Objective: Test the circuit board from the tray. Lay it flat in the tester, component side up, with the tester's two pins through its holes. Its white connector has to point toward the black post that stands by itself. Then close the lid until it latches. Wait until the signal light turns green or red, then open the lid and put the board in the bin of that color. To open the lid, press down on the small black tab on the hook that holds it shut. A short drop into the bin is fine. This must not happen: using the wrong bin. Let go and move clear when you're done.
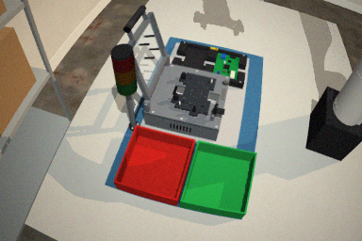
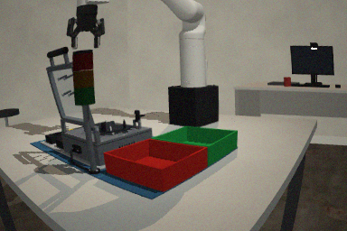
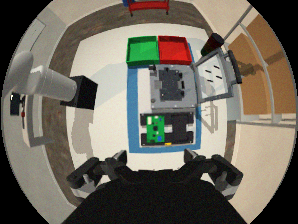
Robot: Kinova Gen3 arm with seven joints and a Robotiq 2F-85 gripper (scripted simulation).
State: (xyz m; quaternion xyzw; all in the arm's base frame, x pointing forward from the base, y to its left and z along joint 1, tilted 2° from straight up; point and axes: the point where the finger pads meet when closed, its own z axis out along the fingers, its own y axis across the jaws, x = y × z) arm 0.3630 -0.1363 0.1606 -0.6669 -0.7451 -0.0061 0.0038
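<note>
The green circuit board is 1 cm to the left of my hand and 28 cm below it. Also, from my hand: tester lid (16 cm ahead, 19 cm to the left, 11 cm below); green bin (9 cm behind, 37 cm to the left, 28 cm below); red bin (6 cm ahead, 38 cm to the left, 28 cm below).
</note>
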